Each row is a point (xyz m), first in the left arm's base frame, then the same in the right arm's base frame.
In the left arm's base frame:
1: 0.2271 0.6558 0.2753
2: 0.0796 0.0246 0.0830
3: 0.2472 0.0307 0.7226
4: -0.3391 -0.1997 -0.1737
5: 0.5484 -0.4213 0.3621
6: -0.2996 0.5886 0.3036
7: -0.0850 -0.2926 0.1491
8: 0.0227 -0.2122 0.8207
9: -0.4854 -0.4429 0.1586
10: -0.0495 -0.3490 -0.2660
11: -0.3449 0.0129 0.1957
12: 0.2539 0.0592 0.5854
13: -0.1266 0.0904 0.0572
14: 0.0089 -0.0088 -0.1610
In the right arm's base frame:
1: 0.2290 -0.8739 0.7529
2: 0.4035 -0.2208 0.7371
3: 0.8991 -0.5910 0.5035
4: 0.1684 0.2243 0.5420
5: 1.0707 -0.1510 0.9529
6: 0.0375 -0.6579 0.3064
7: 0.5552 0.0587 0.5612
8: 0.9997 -0.3672 0.2611
9: 0.4599 0.3090 0.2277
10: 0.3327 0.2934 0.8299
11: 0.2832 -0.1246 0.3257
12: 0.7955 -0.5500 0.5887
13: 0.2503 -0.1930 0.5847
14: 0.2295 -0.0522 0.8204

